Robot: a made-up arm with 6 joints. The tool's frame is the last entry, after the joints. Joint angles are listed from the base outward.
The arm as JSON. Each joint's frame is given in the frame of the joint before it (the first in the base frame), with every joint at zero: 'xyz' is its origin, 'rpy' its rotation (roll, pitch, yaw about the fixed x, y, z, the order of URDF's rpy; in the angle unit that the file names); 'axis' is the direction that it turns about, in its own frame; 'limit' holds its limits. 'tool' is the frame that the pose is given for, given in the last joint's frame.
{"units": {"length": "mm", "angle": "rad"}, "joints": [
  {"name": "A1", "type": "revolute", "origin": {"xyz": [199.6, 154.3, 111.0], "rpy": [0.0, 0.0, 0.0]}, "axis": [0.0, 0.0, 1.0], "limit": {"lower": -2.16, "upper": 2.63}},
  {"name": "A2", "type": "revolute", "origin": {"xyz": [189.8, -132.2, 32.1], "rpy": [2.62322, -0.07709, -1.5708]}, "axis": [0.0, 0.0, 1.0], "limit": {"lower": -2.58, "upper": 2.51}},
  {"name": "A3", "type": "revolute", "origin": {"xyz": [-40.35, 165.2, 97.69], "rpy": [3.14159, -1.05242, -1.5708]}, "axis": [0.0, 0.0, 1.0], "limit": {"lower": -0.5, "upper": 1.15}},
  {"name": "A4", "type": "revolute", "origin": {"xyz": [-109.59, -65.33, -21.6], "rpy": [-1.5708, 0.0, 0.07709]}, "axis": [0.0, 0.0, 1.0], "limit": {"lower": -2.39, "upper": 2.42}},
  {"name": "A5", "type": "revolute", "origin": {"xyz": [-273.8, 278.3, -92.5], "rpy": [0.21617, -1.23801, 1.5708]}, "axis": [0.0, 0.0, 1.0], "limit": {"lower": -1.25, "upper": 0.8}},
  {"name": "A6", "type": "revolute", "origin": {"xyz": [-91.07, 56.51, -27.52], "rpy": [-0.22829, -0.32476, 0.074]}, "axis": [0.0, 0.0, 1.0], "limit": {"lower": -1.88, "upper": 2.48}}
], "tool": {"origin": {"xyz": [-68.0, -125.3, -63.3], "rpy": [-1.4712, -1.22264, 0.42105]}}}
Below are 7 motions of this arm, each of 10 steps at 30 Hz.
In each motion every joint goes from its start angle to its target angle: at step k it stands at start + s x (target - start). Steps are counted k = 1, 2, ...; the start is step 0. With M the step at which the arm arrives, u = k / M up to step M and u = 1 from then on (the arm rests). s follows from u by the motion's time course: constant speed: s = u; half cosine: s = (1 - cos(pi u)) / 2; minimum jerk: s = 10 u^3 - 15 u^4 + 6 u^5.
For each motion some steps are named. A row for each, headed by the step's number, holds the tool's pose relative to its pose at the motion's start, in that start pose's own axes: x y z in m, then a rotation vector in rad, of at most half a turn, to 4 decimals.
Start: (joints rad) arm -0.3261 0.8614 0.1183 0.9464 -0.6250 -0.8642
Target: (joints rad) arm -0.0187 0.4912 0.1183 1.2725 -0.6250 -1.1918
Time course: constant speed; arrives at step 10
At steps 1, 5, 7, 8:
1: 0.0187 -0.0325 0.0028 -0.0617 -0.0057 0.0624
5: 0.1138 -0.1416 0.0441 -0.3305 -0.0294 0.3021
7: 0.1701 -0.1793 0.0815 -0.4771 -0.0419 0.4155
8: 0.1994 -0.1931 0.1037 -0.5531 -0.0484 0.4705

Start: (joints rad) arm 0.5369 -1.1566 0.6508 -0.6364 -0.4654 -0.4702
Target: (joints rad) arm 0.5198 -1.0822 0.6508 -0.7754 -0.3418 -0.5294
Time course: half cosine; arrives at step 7
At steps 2, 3, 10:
2: -0.0120 0.0168 -0.0057 -0.0142 -0.0213 -0.0204
3: -0.0242 0.0345 -0.0126 -0.0292 -0.0444 -0.0414
10: -0.0576 0.0873 -0.0382 -0.0744 -0.1170 -0.1013

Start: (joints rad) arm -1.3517 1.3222 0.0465 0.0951 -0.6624 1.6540
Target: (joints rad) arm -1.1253 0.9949 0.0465 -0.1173 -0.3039 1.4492
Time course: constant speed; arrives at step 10
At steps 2, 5, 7, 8, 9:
2: -0.0278 -0.0101 0.0586 0.0876 0.0381 0.0534
5: -0.0594 -0.0376 0.1471 0.2250 0.0953 0.1254
7: -0.0734 -0.0636 0.2050 0.3203 0.1339 0.1676
8: -0.0782 -0.0788 0.2332 0.3689 0.1536 0.1869
9: -0.0814 -0.0954 0.2609 0.4182 0.1735 0.2050

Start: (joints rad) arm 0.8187 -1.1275 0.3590 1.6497 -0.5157 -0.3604
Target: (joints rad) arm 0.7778 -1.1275 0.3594 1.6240 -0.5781 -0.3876
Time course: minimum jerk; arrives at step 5
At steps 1, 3, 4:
1: -0.0006 0.0009 -0.0011 -0.0051 -0.0026 -0.0007
3: -0.0068 0.0107 -0.0129 -0.0600 -0.0298 -0.0099
4: -0.0093 0.0150 -0.0178 -0.0828 -0.0409 -0.0144

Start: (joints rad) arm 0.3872 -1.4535 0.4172 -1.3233 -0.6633 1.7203
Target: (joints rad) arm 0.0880 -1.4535 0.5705 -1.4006 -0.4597 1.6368
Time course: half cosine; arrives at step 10
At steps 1, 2, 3, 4, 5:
1: -0.0032 0.0010 -0.0035 -0.0035 -0.0021 0.0065
2: -0.0127 0.0036 -0.0138 -0.0134 -0.0080 0.0253
3: -0.0277 0.0070 -0.0295 -0.0282 -0.0170 0.0551
4: -0.0471 0.0102 -0.0491 -0.0458 -0.0279 0.0934
5: -0.0691 0.0122 -0.0703 -0.0639 -0.0393 0.1367

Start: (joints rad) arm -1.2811 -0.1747 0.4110 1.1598 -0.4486 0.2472
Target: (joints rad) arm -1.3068 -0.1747 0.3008 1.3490 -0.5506 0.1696
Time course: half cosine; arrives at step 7
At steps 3, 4, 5, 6, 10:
3: 0.0189 0.0181 0.0218 -0.0478 0.0701 -0.0493
4: 0.0307 0.0275 0.0338 -0.0730 0.1111 -0.0764
5: 0.0420 0.0354 0.0442 -0.0943 0.1484 -0.1000
6: 0.0500 0.0404 0.0513 -0.1083 0.1745 -0.1159
10: 0.0529 0.0421 0.0537 -0.1132 0.1839 -0.1215

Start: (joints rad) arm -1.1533 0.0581 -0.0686 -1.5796 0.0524 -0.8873
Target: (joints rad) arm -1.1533 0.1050 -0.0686 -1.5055 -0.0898 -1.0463
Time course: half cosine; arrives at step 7
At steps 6, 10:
6: 0.0283 -0.0168 0.0870 -0.2970 0.1094 0.0473
10: 0.0301 -0.0172 0.0916 -0.3126 0.1148 0.0499

